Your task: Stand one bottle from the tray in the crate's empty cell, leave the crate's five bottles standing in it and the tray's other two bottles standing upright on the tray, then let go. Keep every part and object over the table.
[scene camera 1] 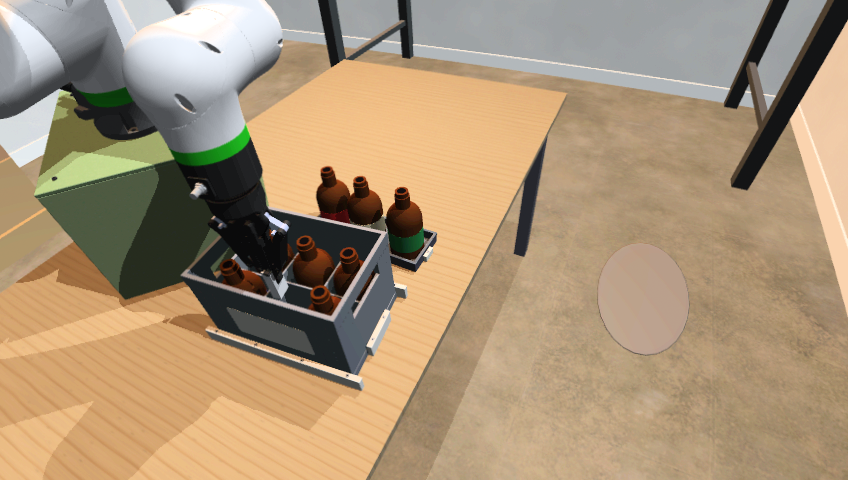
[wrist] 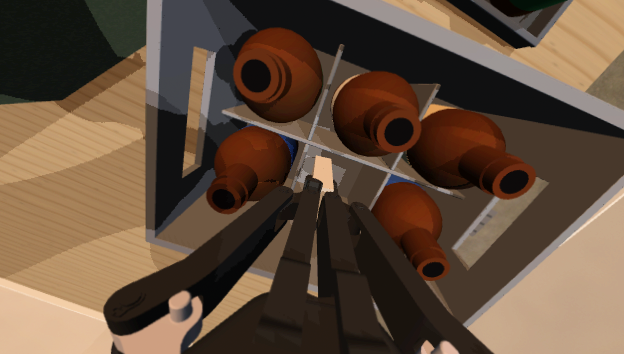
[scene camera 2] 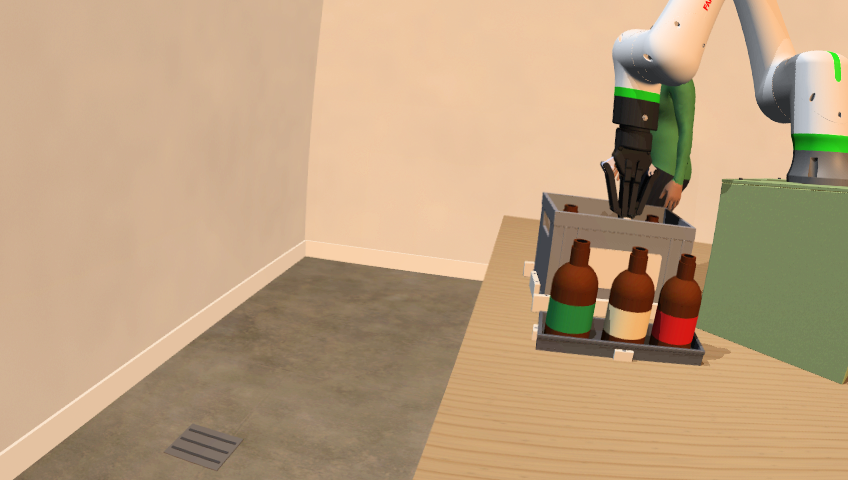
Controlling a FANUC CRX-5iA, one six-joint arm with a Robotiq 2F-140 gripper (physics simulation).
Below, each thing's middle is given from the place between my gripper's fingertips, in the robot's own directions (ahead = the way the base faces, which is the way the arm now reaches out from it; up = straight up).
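Red-labelled bottle (scene camera 2: pixel 680 298): 10 mm below my hand, 60 mm behind it and 260 mm to the left of it.
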